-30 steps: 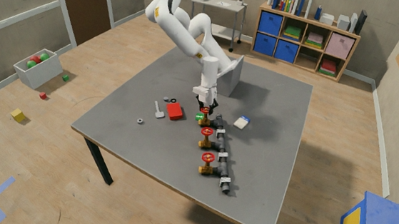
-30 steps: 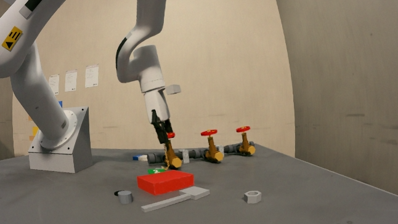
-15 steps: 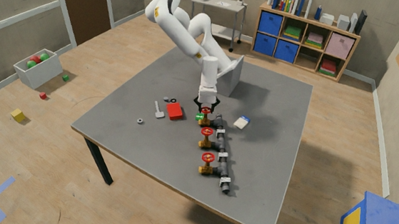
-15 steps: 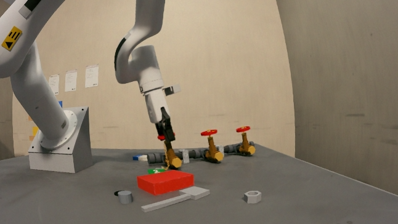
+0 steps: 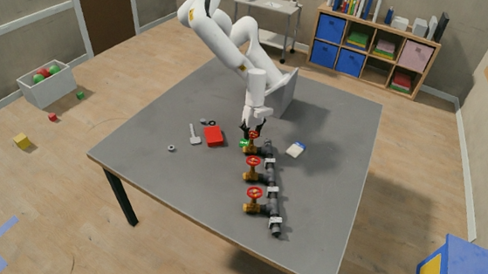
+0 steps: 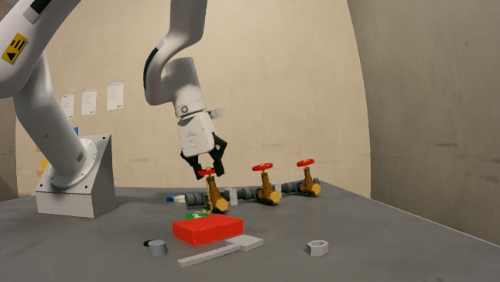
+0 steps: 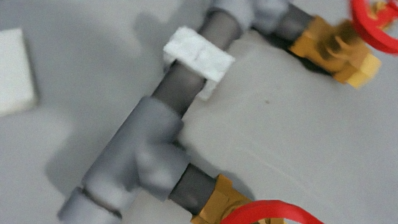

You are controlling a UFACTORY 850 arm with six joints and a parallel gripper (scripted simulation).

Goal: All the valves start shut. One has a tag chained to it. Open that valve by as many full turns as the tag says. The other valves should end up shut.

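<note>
The green tag lies 11 cm below my hand, 4 cm behind it and 3 cm to the right of it. The rest, counted from my hand: blue block (22 cm to the left, 11 cm below, 11 cm behind); grey hammer-shaped tool (31 cm to the right, 11 cm below, 3 cm ahead); red block (21 cm to the right, 10 cm below, 1 cm behind).
</note>
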